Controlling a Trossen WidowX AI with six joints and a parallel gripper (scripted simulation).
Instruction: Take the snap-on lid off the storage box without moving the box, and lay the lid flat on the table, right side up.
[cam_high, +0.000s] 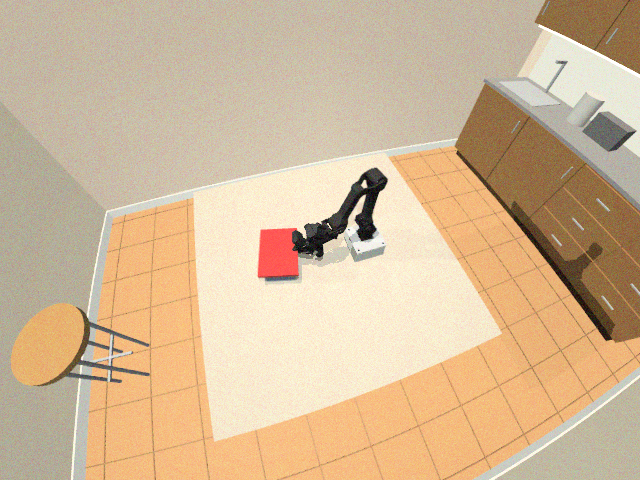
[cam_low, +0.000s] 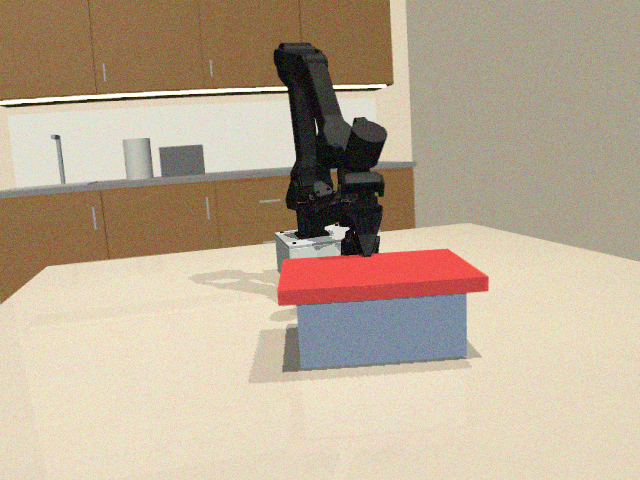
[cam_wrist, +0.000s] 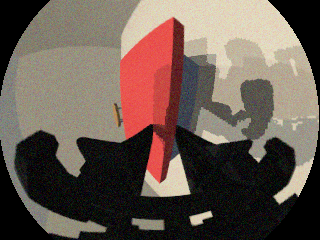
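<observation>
The red lid is 70 mm ahead of my gripper tip, 10 mm to the right of it and 10 mm above it. Round my gripper tip: blue-grey storage box (70 mm ahead, 10 mm to the right, 40 mm below).
</observation>
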